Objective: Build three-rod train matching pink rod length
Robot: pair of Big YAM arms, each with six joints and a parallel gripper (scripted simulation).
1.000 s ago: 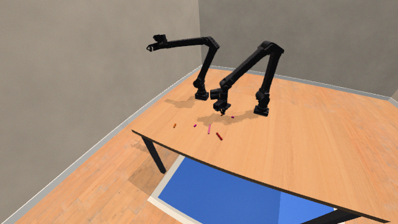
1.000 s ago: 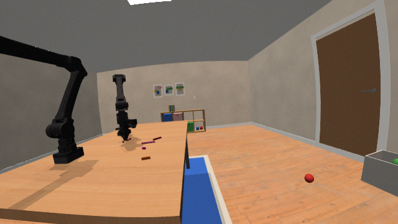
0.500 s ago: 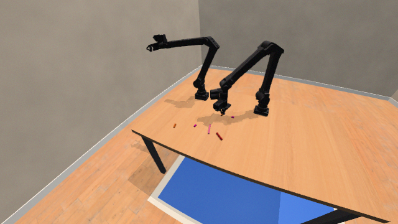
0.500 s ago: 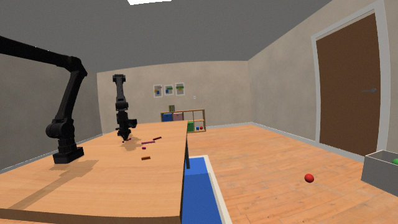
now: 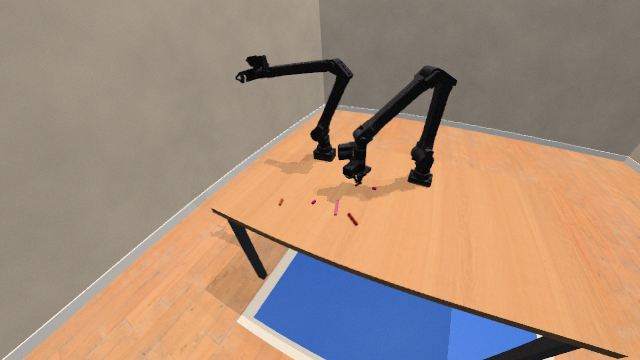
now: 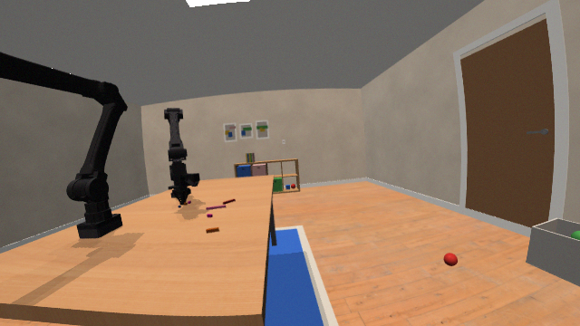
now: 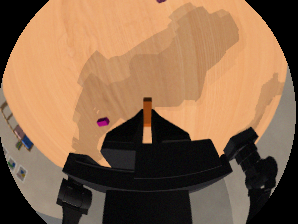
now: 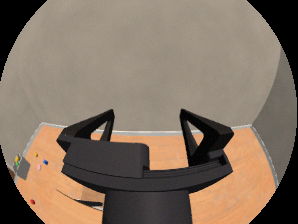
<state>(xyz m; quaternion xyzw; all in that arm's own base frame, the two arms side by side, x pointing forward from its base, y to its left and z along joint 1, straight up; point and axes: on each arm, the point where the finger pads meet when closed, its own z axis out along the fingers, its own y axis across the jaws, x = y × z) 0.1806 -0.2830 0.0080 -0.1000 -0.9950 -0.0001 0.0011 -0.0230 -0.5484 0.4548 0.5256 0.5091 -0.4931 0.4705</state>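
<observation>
My left gripper is now 20 mm past the tiny blue rod and 20 mm above it. The rest, counted from my left hand: red rod (220 mm ahead, 60 mm to the left, 20 mm below); pink rod (180 mm ahead, 30 mm to the right, 20 mm below).
</observation>
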